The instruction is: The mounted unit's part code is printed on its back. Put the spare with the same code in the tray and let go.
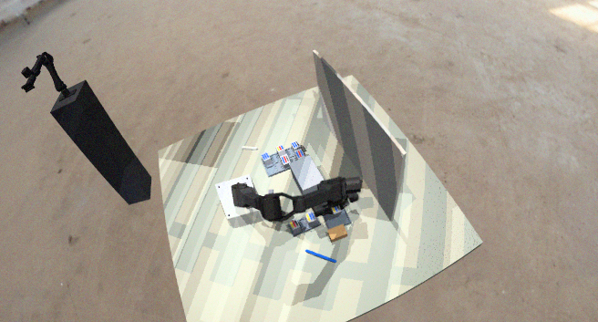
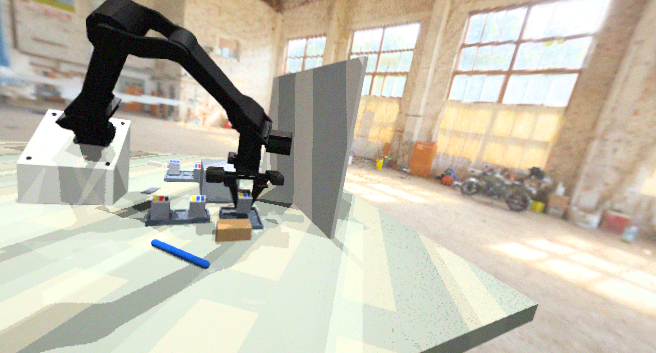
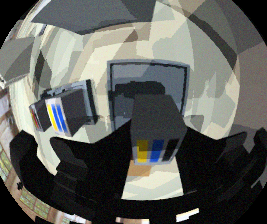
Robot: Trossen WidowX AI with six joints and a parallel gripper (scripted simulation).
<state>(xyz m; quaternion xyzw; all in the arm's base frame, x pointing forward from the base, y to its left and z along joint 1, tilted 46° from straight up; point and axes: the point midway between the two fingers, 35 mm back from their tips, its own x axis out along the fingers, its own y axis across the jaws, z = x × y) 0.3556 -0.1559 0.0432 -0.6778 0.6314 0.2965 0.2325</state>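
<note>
Now: gripper tip 30 mm above the dark tray. From my gripper tip the other things lie so: mounted unit (200 mm to the left, 70 mm behind, 20 mm above); blue stick (170 mm to the right, 110 mm behind, 30 mm below); dark piece (250 mm behind, 200 mm to the left, 30 mm below).
</note>
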